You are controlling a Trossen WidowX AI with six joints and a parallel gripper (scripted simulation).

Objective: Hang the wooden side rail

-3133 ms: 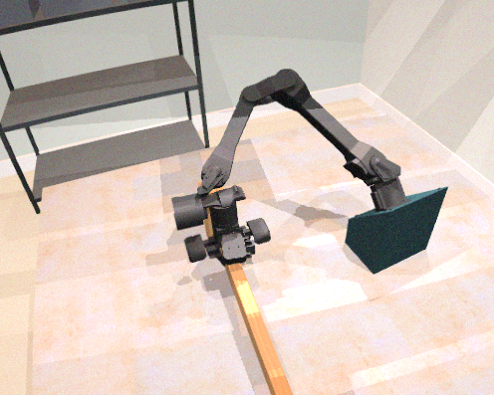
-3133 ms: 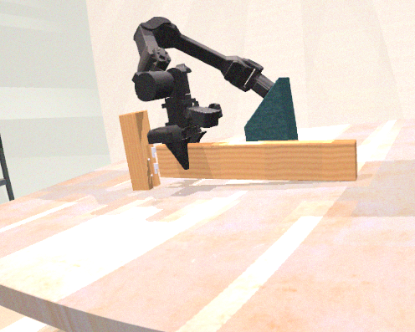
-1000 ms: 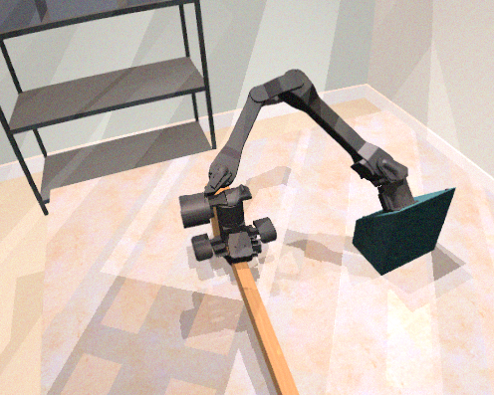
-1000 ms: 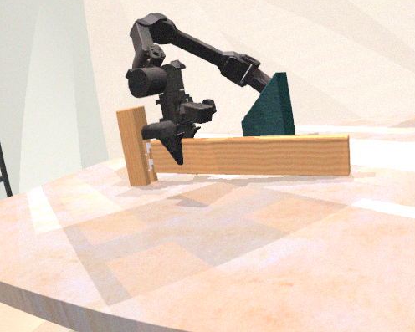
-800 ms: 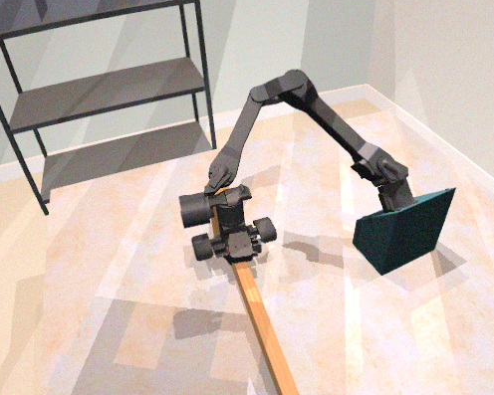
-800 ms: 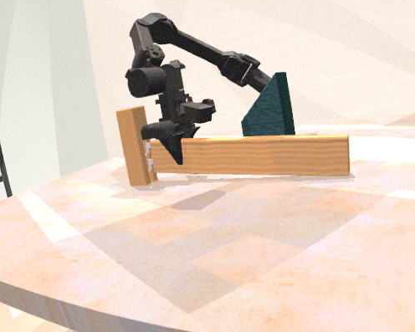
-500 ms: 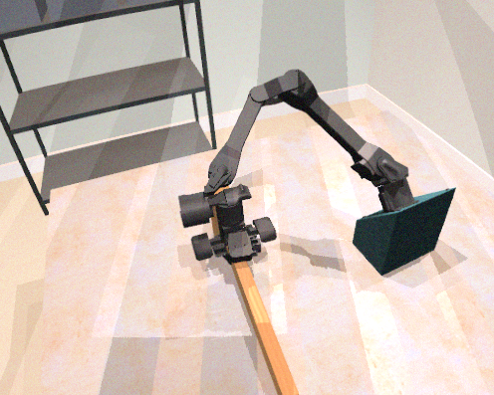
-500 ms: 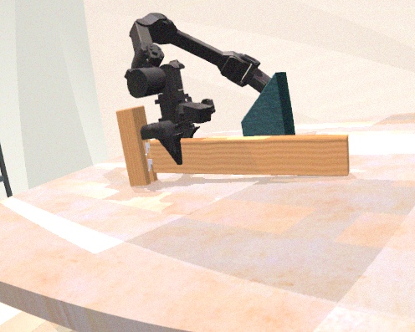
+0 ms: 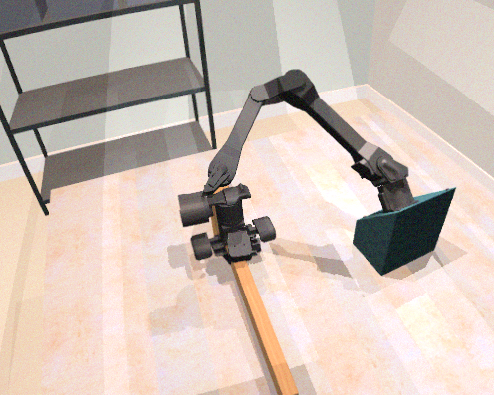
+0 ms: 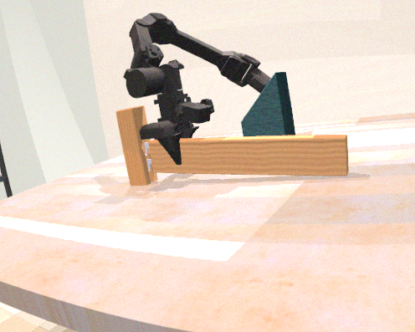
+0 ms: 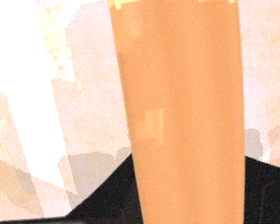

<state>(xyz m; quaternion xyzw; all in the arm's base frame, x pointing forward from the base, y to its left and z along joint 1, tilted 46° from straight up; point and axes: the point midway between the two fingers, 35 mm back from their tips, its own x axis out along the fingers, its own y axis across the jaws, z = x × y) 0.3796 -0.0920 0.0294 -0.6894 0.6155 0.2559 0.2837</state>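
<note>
Right now my gripper tip is 120 mm to the left of the headboard post and 40 mm below it.
</note>
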